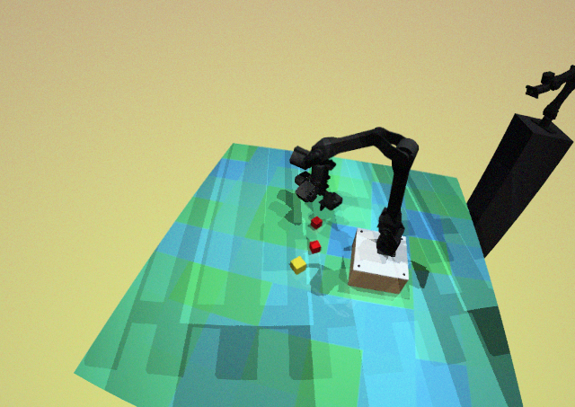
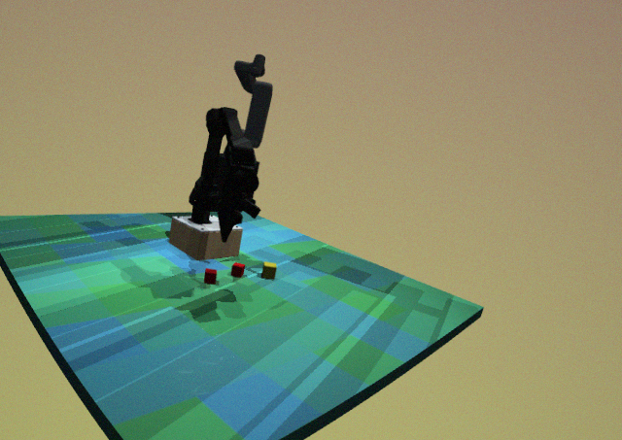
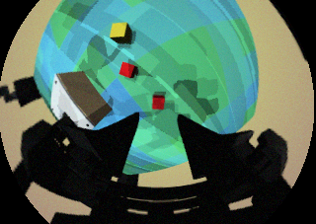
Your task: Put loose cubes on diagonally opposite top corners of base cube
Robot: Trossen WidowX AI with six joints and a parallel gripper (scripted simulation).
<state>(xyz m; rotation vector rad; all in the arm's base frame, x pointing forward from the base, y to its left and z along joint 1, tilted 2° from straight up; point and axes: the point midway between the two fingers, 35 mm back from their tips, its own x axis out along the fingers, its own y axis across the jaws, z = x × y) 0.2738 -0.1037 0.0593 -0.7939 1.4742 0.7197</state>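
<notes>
My gripper tip is 20 mm short of the yellow base cube, 200 mm to the right of it and 110 mm above it.
</notes>
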